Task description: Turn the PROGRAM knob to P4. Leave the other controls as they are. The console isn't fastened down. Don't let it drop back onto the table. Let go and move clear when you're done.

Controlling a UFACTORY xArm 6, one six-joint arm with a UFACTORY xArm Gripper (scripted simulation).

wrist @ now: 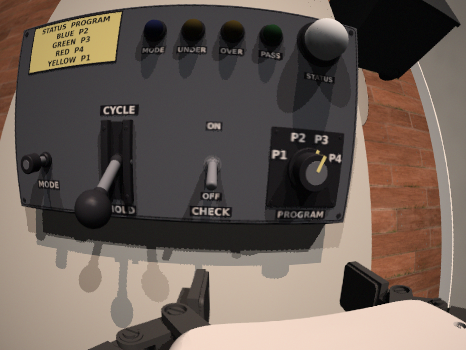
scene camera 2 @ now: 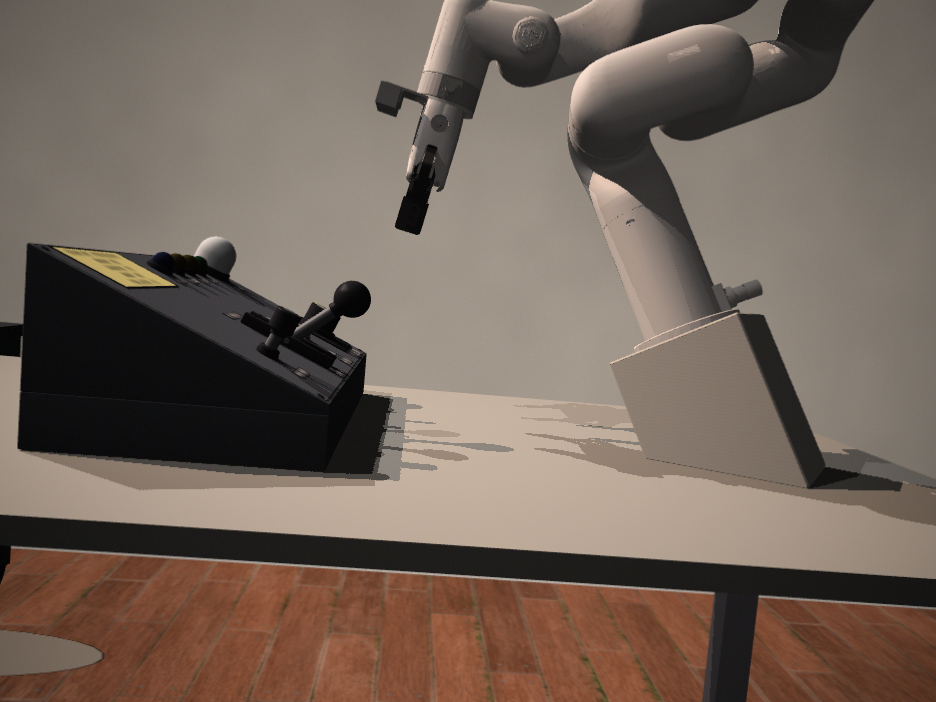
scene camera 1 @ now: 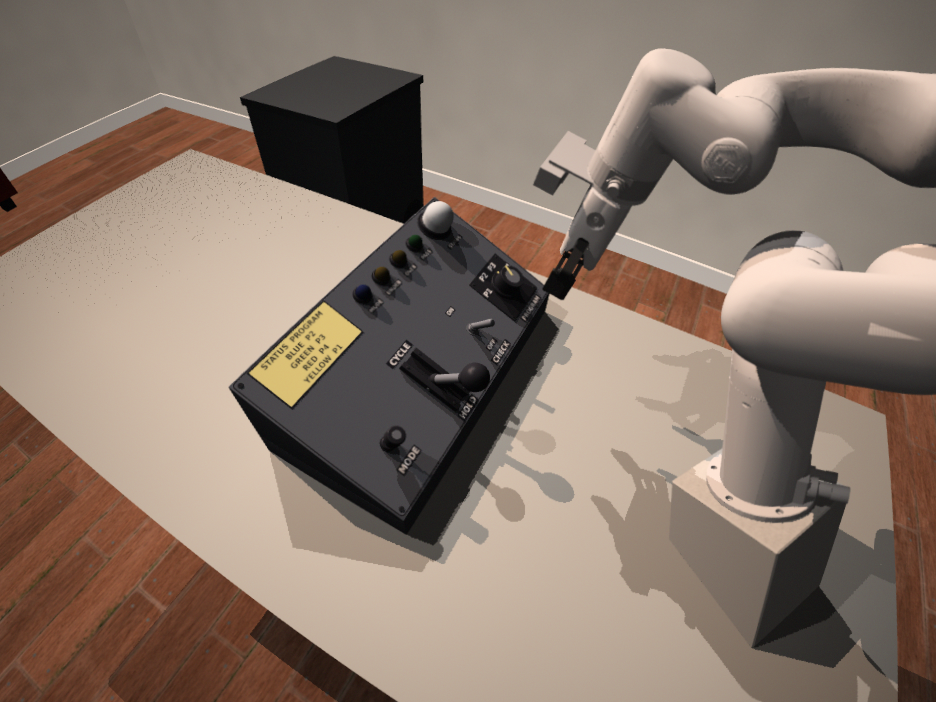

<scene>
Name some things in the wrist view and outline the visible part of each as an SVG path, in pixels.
My gripper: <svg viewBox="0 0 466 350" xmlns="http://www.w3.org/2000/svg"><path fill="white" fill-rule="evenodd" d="M466 309L455 306L448 308L448 304L441 300L441 298L415 297L412 294L412 289L404 285L394 285L389 290L388 281L354 261L348 262L344 268L340 306L346 312L293 320L210 325L209 271L206 271L206 269L196 269L191 287L181 289L176 303L169 303L161 308L162 317L124 328L116 334L115 341L106 341L88 350L466 350Z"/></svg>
A dark sloped console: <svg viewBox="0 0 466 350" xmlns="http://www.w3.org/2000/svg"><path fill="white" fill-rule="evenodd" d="M24 30L15 97L15 152L21 206L48 211L72 212L84 227L90 229L103 227L110 220L110 217L186 223L245 223L251 225L303 225L344 222L353 166L357 124L357 28L343 25L330 18L319 19L262 8L211 4L171 4L100 11L65 18Z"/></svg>
</scene>
